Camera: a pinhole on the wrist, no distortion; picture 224 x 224 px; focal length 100.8 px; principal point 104.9 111.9 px. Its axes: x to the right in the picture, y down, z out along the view. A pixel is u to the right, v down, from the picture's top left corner.
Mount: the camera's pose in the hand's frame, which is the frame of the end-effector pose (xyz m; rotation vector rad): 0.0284 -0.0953 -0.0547 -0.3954 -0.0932 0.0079
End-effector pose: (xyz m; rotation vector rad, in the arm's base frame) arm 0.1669 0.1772 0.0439 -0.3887 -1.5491 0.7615
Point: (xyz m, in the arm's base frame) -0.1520 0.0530 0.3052
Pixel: 157 31
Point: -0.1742 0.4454 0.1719
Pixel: 192 146
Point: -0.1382 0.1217 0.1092
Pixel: 122 91
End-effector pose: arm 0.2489 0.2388 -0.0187 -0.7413 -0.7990 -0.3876
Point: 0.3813 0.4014 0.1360
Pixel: 188 169
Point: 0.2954 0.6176 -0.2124
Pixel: 72 201
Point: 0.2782 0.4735 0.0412
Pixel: 122 156
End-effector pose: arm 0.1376 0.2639 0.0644 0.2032 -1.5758 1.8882
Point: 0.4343 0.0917 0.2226
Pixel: outside the picture
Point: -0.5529 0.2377 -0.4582
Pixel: outside the picture
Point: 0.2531 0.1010 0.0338
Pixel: 12 108
